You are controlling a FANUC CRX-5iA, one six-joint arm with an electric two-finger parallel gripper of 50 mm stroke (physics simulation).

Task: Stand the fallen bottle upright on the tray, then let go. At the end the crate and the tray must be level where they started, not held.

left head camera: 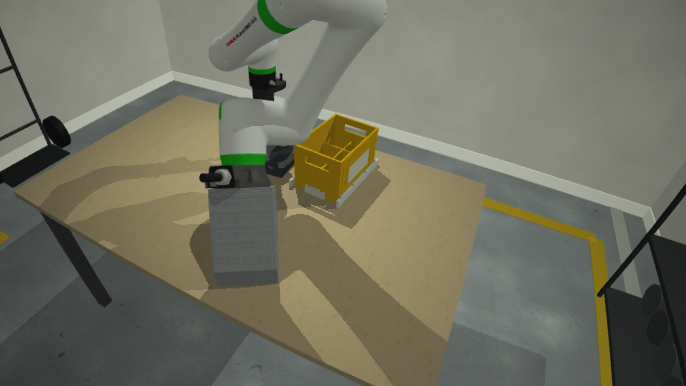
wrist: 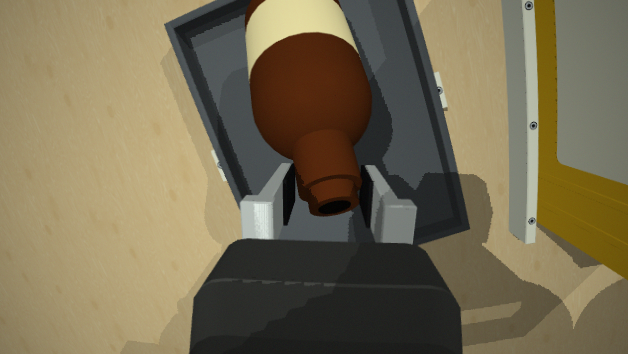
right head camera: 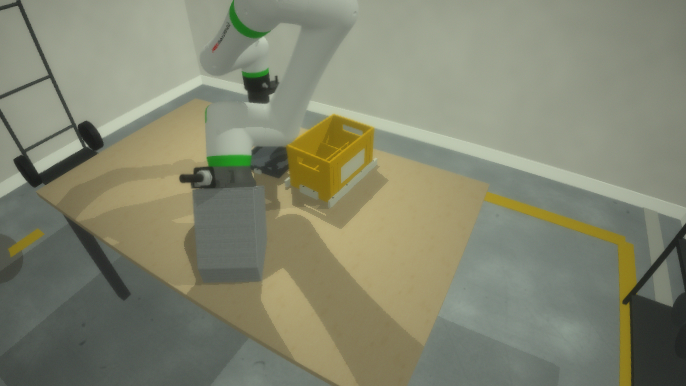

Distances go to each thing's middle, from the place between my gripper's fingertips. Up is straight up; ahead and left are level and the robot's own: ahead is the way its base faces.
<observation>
My hand is 6 cm short of the brown bottle point(wrist: 311, 99) and 4 cm above it. From my hand the other things lie so: dark grey tray point(right head camera: 273, 161) 10 cm below, 2 cm ahead; then yellow crate point(right head camera: 325, 158) 27 cm to the right, 3 cm below, 3 cm ahead.
</observation>
